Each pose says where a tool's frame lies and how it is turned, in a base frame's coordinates. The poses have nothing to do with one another.
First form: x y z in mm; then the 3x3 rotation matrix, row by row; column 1 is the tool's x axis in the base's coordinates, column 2 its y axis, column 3 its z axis. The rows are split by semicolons.
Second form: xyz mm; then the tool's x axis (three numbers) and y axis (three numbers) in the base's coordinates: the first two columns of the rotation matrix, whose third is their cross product. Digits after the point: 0 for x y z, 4 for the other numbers.
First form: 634, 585, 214; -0.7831, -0.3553, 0.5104; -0.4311, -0.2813, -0.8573; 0.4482, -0.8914, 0.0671
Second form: 634, 585, 214, -0.7831, -0.4311, 0.4482, -0.3553, -0.2813, -0.8914
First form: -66, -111, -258; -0.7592, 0.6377, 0.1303; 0.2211, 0.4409, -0.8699; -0.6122, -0.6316, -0.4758
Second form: -66, -111, -258, -0.7592, 0.2211, -0.6122, 0.6377, 0.4409, -0.6316
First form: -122, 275, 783; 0.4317, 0.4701, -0.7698; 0.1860, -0.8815, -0.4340; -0.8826, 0.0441, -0.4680
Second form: -122, 275, 783, 0.4317, 0.1860, -0.8826, 0.4701, -0.8815, 0.0441
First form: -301, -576, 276; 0.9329, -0.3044, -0.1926; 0.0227, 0.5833, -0.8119; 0.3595, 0.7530, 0.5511
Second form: -301, -576, 276, 0.9329, 0.0227, 0.3595, -0.3044, 0.5833, 0.7530
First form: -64, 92, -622; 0.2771, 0.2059, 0.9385; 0.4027, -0.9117, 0.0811; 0.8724, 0.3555, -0.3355
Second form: -64, 92, -622, 0.2771, 0.4027, 0.8724, 0.2059, -0.9117, 0.3555
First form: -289, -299, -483; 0.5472, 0.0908, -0.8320; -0.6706, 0.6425, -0.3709; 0.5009, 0.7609, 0.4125
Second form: -289, -299, -483, 0.5472, -0.6706, 0.5009, 0.0908, 0.6425, 0.7609
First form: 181, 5, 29; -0.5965, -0.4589, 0.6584; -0.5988, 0.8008, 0.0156; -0.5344, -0.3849, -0.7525
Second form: 181, 5, 29, -0.5965, -0.5988, -0.5344, -0.4589, 0.8008, -0.3849
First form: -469, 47, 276; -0.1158, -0.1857, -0.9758; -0.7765, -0.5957, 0.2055; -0.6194, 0.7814, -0.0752
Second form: -469, 47, 276, -0.1158, -0.7765, -0.6194, -0.1857, -0.5957, 0.7814
